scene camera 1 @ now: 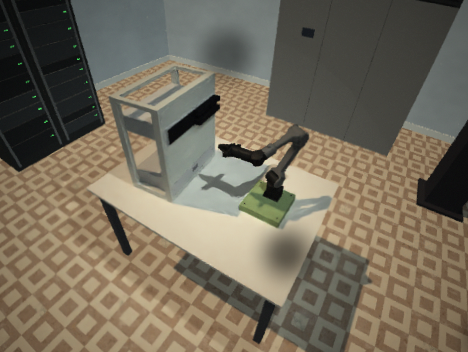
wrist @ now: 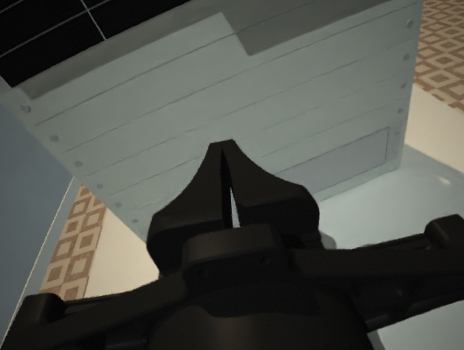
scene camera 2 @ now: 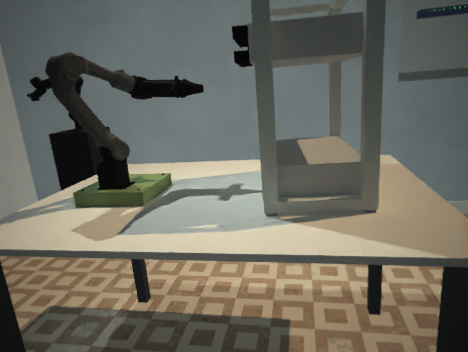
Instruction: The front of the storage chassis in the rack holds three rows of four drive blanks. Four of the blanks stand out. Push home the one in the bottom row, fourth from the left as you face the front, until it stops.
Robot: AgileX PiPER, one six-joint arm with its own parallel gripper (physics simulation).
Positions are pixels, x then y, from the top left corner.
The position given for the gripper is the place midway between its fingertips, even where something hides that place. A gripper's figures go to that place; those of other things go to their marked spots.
Labels:
The gripper [wrist: 224, 156]: 0.14 m from the lens. A pale rack [wrist: 129, 104]: 0.33 m from the lens.

